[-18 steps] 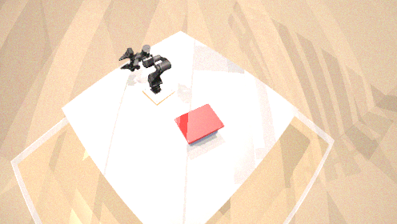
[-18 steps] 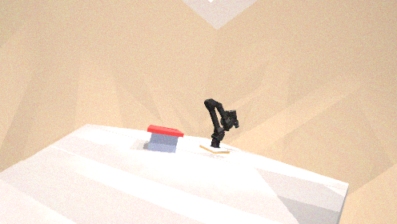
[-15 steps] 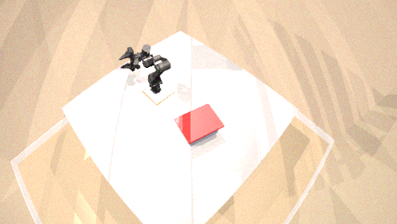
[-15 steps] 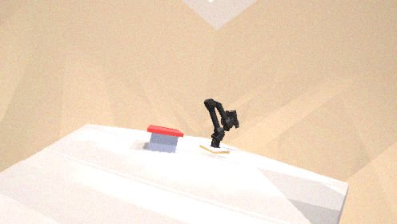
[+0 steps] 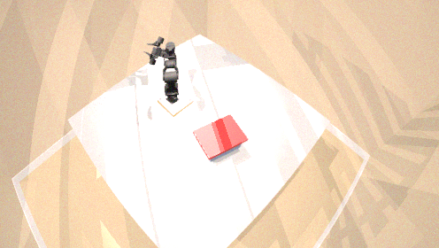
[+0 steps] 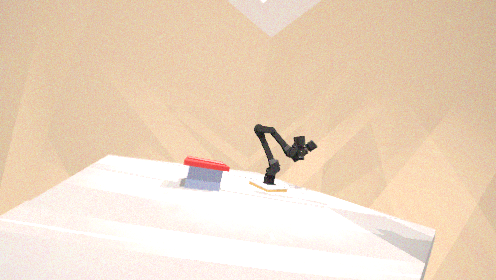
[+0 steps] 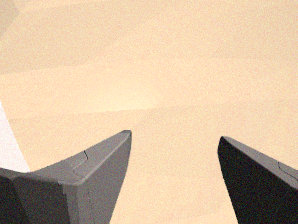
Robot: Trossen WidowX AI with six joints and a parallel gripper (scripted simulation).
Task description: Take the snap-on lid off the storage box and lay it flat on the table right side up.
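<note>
My gripper tip is now 71 cm short of the red lid, 18 cm above it and 3 cm to the left of it. Also, from my gripper tip: storage box (71 cm ahead, 23 cm below, 3 cm to the right).
</note>
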